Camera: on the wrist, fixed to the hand. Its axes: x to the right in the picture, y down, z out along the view.
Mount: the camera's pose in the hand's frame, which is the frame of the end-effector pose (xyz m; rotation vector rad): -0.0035 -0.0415 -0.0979 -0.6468 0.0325 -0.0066
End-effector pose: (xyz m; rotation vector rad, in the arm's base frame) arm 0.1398 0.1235 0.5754 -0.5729 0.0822 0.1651
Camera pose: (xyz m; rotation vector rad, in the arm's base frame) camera 0.1407 0.0353 0.5159 -1.2209 0.0573 0.1756
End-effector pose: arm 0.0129 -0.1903 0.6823 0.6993 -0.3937 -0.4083
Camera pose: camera 0.0471 -0.1652 0.5847 0.0770 -0.2069 -0.4962
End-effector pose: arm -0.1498 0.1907 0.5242 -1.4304 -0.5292 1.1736
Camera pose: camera -0.0539 0.1517 0.5486 -1.9837 -0.9458 1.0113
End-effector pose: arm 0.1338 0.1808 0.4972 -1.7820 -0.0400 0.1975
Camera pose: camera 0.1489 0.0949 0.5581 -2.4287 -0.0945 0.1599
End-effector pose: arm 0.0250 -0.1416 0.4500 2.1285 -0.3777 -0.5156
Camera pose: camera 0.0733 -0.0484 0.4675 1.5101 -0.1528 -0.5206
